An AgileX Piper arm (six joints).
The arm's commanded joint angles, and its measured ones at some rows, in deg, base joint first. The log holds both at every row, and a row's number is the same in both.
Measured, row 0:
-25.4, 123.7, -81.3, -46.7, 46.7, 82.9
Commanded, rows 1 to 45:
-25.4, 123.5, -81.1, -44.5, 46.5, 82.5
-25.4, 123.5, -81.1, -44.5, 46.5, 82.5
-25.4, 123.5, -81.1, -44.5, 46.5, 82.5
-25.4, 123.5, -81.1, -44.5, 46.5, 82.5
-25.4, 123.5, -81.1, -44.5, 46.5, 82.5
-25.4, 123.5, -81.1, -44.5, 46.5, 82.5
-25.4, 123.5, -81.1, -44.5, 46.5, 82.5
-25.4, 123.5, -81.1, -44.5, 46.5, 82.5
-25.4, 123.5, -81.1, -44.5, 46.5, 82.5
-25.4, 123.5, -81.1, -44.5, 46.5, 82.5
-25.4, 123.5, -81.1, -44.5, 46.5, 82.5
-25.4, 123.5, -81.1, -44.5, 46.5, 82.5
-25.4, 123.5, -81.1, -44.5, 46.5, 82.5
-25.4, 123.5, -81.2, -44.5, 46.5, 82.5
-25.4, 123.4, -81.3, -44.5, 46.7, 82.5
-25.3, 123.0, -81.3, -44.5, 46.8, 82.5
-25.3, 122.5, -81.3, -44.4, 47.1, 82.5
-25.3, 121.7, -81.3, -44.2, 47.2, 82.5
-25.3, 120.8, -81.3, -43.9, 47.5, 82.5
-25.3, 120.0, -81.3, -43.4, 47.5, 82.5
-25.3, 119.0, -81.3, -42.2, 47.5, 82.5
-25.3, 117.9, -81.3, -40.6, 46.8, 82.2
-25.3, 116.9, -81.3, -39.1, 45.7, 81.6
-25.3, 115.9, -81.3, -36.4, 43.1, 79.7
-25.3, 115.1, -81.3, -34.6, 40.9, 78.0
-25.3, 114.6, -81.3, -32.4, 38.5, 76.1
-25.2, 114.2, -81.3, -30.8, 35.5, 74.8
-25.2, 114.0, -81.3, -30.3, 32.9, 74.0
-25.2, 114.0, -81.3, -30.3, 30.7, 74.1
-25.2, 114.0, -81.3, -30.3, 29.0, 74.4
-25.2, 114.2, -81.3, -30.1, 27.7, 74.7
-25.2, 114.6, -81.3, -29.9, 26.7, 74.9
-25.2, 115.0, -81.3, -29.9, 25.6, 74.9
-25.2, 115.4, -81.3, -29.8, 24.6, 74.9
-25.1, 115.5, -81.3, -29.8, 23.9, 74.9
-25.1, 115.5, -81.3, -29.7, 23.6, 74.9
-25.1, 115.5, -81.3, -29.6, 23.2, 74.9
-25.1, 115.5, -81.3, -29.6, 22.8, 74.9
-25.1, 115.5, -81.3, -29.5, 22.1, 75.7
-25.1, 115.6, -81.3, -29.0, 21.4, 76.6
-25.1, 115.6, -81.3, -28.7, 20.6, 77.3
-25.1, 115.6, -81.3, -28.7, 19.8, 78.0
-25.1, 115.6, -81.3, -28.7, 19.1, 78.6
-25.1, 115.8, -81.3, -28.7, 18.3, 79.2
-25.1, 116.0, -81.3, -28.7, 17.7, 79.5
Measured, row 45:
-25.4, 115.6, -81.3, -28.5, 19.5, 77.5
